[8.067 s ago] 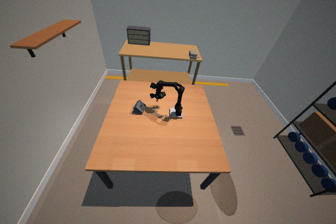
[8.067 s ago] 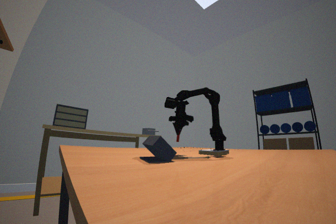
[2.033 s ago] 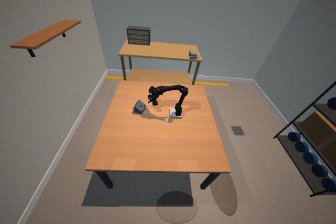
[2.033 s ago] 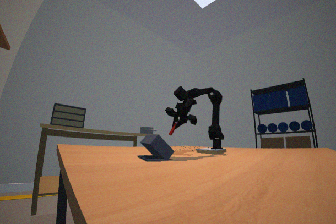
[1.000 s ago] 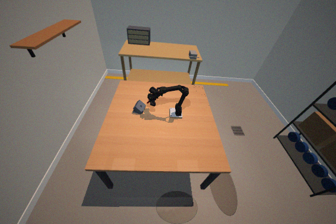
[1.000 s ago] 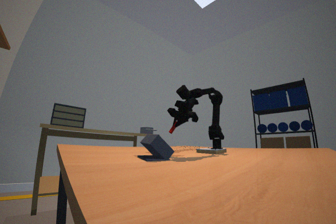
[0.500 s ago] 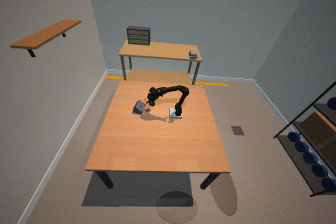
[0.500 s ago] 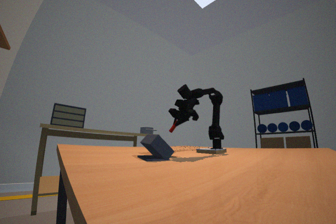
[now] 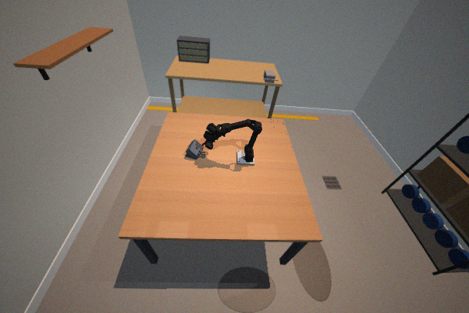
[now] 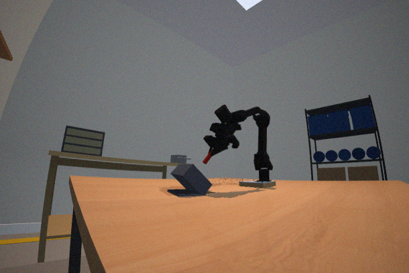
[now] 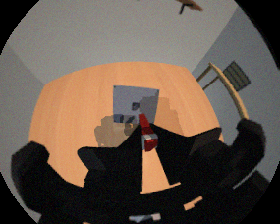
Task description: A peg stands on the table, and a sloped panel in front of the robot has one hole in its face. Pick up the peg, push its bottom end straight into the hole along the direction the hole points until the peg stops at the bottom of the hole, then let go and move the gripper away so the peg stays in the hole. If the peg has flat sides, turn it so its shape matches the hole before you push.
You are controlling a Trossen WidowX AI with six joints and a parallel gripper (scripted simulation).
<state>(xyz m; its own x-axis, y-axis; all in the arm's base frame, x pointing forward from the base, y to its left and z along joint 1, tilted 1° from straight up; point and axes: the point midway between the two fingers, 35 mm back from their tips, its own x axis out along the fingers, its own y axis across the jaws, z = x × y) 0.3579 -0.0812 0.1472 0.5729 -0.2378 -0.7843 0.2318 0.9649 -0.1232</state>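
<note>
The sloped panel is 100 mm below my gripper tip, 90 mm ahead of it and 20 mm to the right of it. Also, from my gripper tip: red peg (10 mm behind, 10 mm above).
</note>
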